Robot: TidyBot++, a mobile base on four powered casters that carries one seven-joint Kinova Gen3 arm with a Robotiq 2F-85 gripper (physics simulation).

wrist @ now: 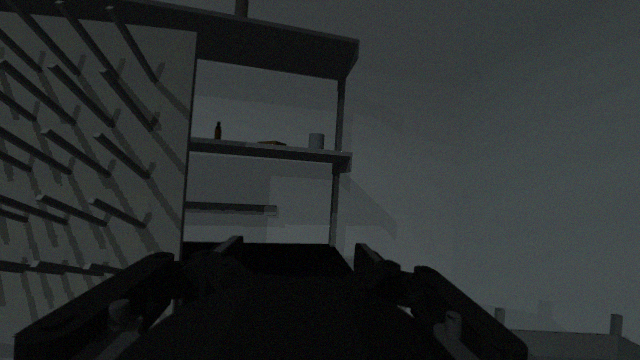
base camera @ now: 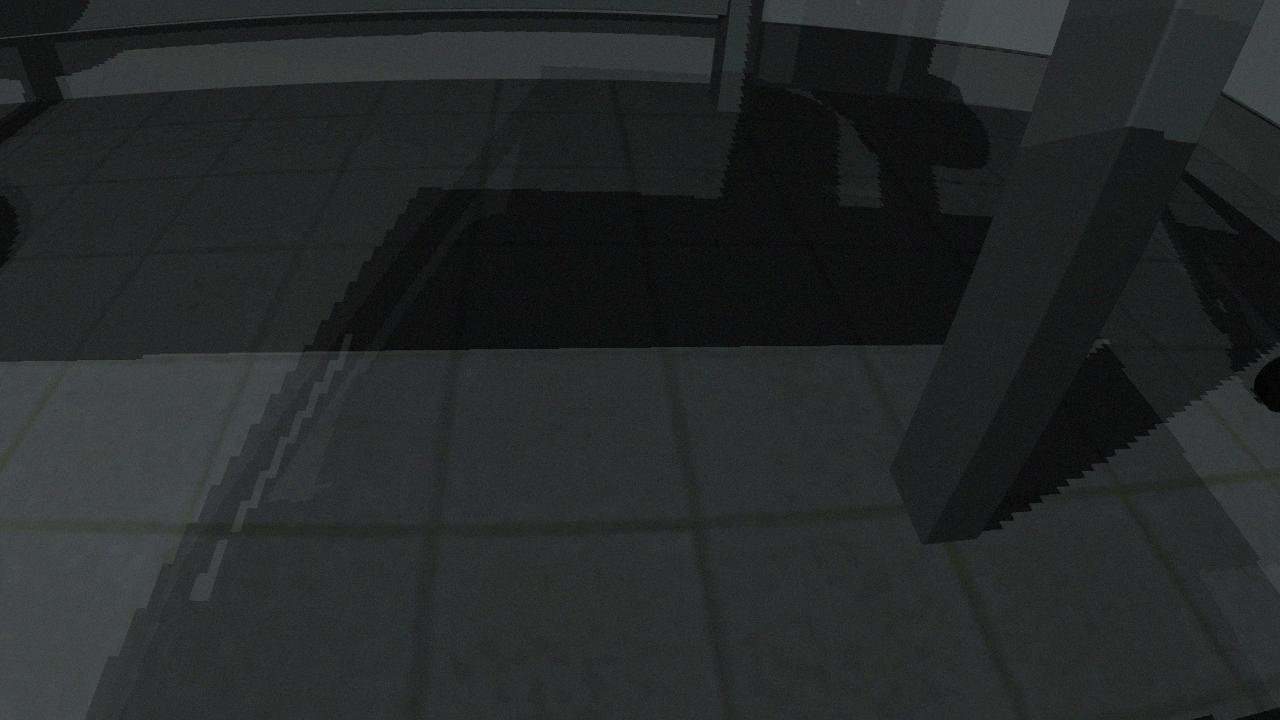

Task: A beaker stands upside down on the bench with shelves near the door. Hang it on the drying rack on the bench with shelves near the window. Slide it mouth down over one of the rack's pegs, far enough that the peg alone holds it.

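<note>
The drying rack is a pale upright board with several rows of dark pegs, at the left of the wrist view. The pegs point out to the upper left, and those in view are bare. My gripper is open and empty at the bottom of the wrist view, to the right of the rack's right edge and apart from it. The dark top of the bench shows between and beyond the fingertips. The beaker does not show recognisably in either view. The views are dark.
Behind the rack, a shelf holds a small brown bottle, a flat brown thing and a grey cylinder. A grey surface with short posts shows at lower right. In the base view, a thick square leg stands close at right.
</note>
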